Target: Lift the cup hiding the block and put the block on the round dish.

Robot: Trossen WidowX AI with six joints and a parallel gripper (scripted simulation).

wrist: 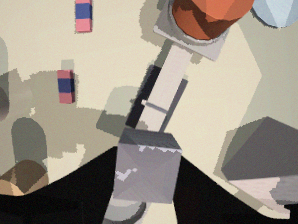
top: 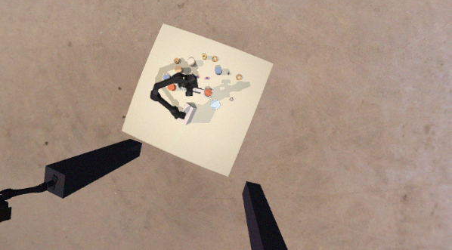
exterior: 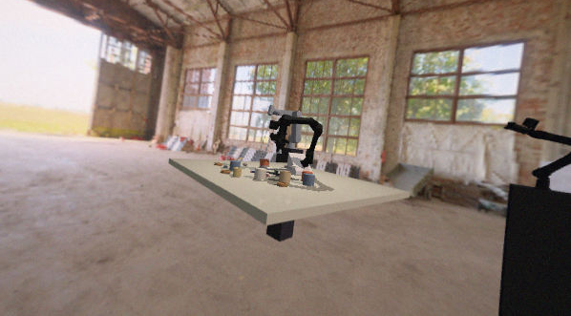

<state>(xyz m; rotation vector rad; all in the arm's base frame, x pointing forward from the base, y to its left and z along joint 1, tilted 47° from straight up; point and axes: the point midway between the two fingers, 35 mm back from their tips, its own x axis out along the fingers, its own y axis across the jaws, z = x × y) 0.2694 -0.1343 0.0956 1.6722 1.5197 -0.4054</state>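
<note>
Right now my gripper tip is 100 mm past the round pale blue dish, 240 mm to the left of it and 160 mm above it. Round my gripper tip: grey block 10 mm above; then tan mug 150 mm ahead, 210 mm to the left, 130 mm below; then small balance 10 mm behind, 10 mm to the right, 130 mm below.
</note>
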